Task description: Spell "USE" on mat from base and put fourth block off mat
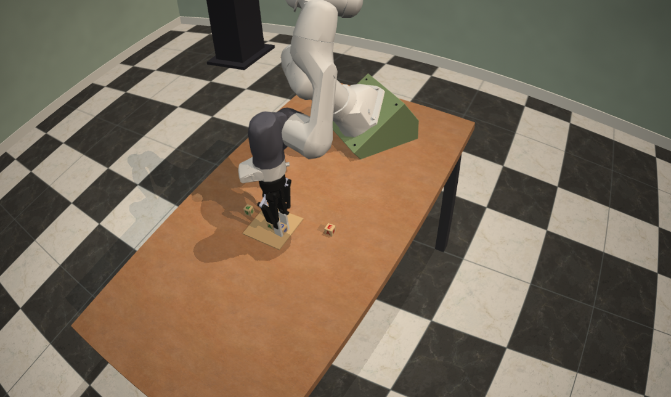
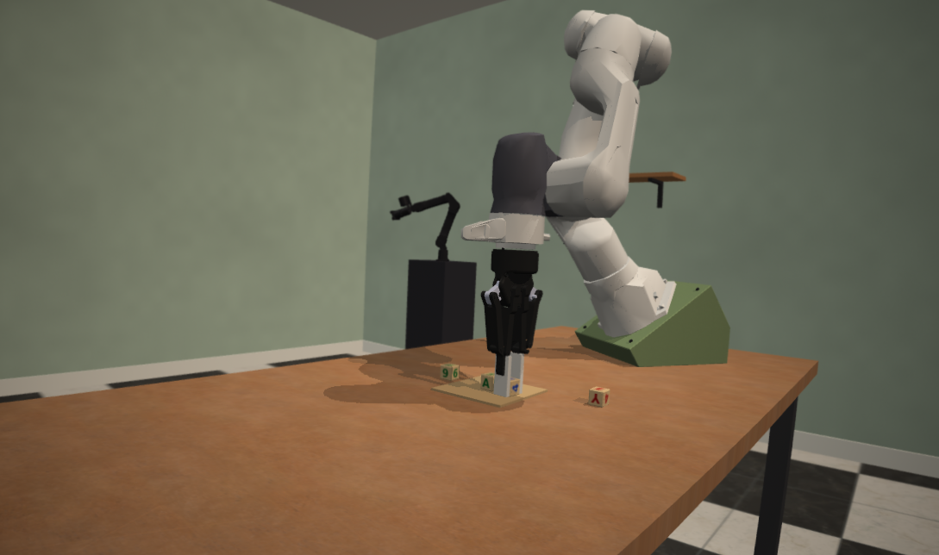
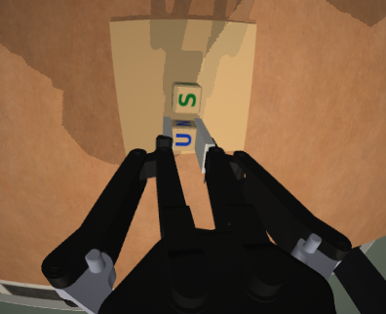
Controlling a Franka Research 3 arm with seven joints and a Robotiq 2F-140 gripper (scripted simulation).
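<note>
My hand is 20 mm above the U block. The rest, counted from my hand: mat (10 mm behind, 40 mm to the right, 40 mm below); then green P block (20 mm behind, 140 mm to the right, 20 mm below); then S block (40 mm to the right, 20 mm below).
</note>
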